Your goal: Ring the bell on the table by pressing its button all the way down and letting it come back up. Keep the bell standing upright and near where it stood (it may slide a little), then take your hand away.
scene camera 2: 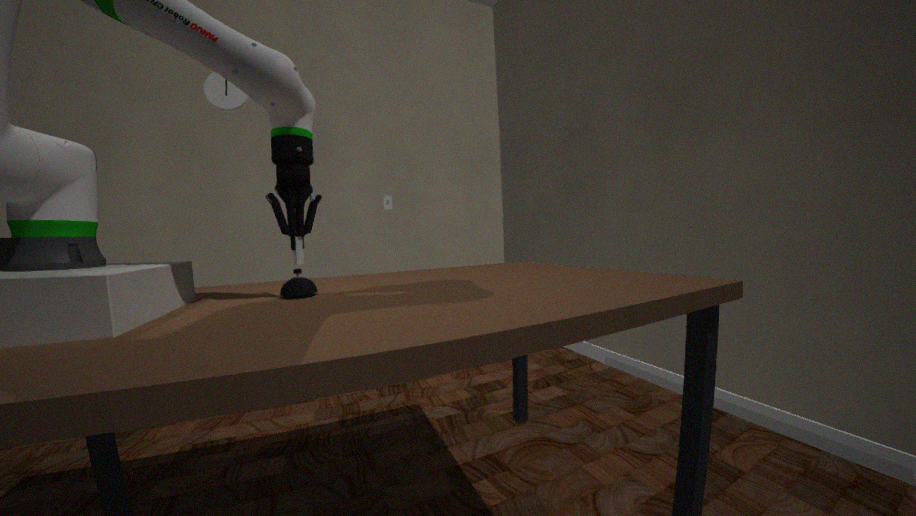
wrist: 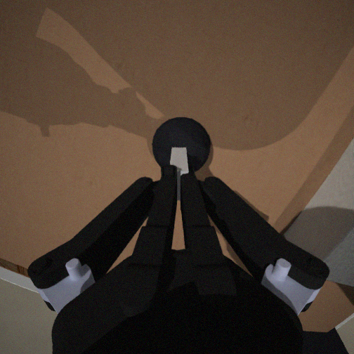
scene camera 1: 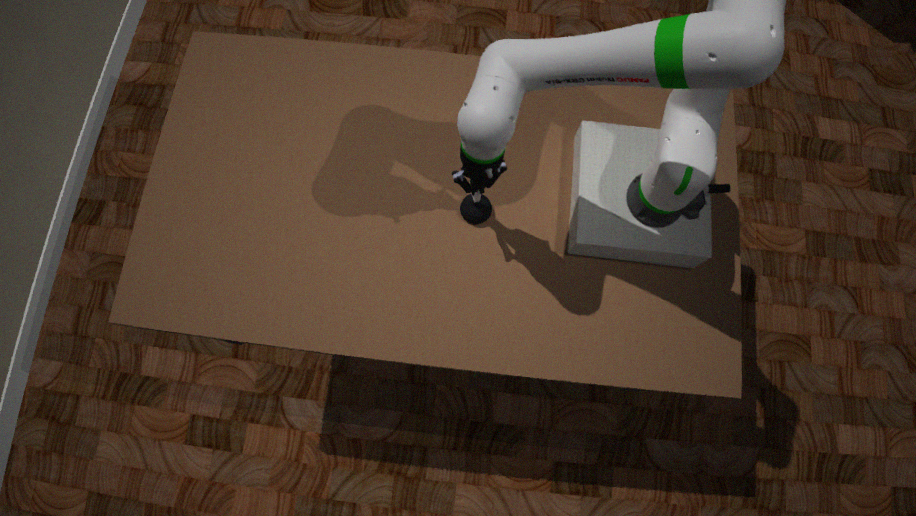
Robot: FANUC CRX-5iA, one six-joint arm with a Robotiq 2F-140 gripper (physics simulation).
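Pixels of known places: gripper, fingertip midpoint: [scene camera 2: 298,264] [scene camera 1: 475,197]; arm's base at its link origin: [scene camera 2: 58,268] [scene camera 1: 654,200].
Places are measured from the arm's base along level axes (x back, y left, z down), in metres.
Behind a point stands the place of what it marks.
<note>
The bell [scene camera 1: 475,212] {y -0.004, x -0.456, z 0.064 m} [scene camera 2: 298,288] {y -0.064, x -0.447, z 0.080 m} [wrist: 181,131] is a dark dome standing upright on the table [scene camera 1: 269,269] {y 0.117, x -1.000, z 0.104 m} [scene camera 2: 576,282] {y -0.360, x -1.045, z 0.104 m} [wrist: 65,175]. Its small dark button [scene camera 2: 297,271] {y -0.035, x -0.451, z 0.043 m} stands up on a short stem above the dome in scene camera 2. My gripper [scene camera 1: 476,197] {y -0.032, x -0.455, z 0.026 m} [scene camera 2: 298,261] {y -0.032, x -0.455, z 0.026 m} [wrist: 178,158] is shut and empty, pointing down with its pale fingertips together. In scene camera 2 the tips are right over the button, with a very small gap between them. In the wrist view the tips overlap the dome and hide the button.
The pale block [scene camera 1: 641,248] {y 0.127, x -0.053, z 0.001 m} [scene camera 2: 51,307] {y -0.224, x -0.085, z 0.051 m} [wrist: 325,200] under the arm's base stands on the table to the right of the bell in scene camera 1. Shadows of the arm and gripper fall on the table around the bell. A wall clock [scene camera 2: 221,92] hangs behind the arm.
</note>
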